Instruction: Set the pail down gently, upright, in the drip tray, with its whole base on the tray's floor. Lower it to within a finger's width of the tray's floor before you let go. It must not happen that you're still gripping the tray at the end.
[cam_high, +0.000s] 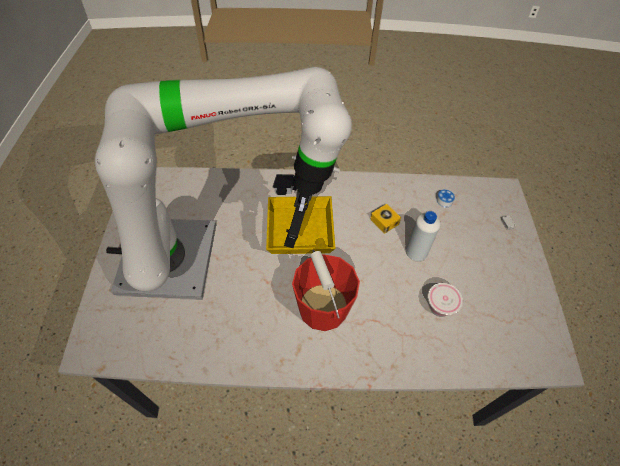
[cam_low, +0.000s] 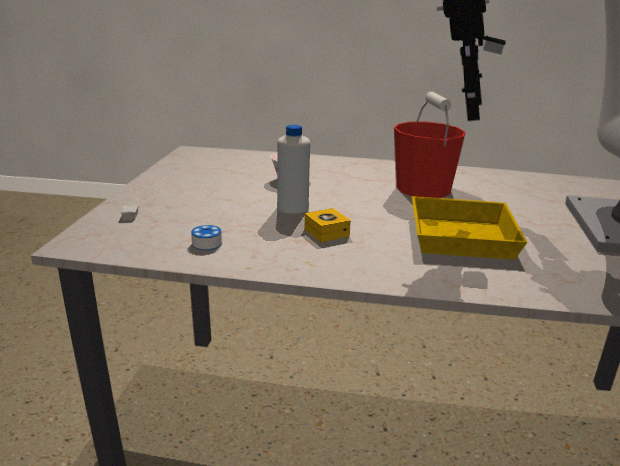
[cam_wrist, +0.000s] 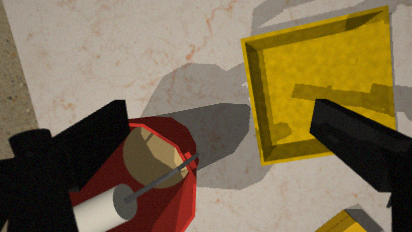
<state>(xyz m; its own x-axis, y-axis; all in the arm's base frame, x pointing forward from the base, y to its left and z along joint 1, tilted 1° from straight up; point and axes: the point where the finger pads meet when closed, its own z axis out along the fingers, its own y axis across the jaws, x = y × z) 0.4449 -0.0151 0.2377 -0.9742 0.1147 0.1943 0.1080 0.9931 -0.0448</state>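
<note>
Now: hand 9 cm short of the red pail, 13 cm to the left of it and 11 cm above it. The rest, counted from my hand: white bottle: 41 cm ahead, 10 cm to the left, 16 cm below; drip tray: 1 cm ahead, 17 cm to the left, 25 cm below; pink-rimmed round dish: 47 cm ahead, 11 cm to the right, 22 cm below.
</note>
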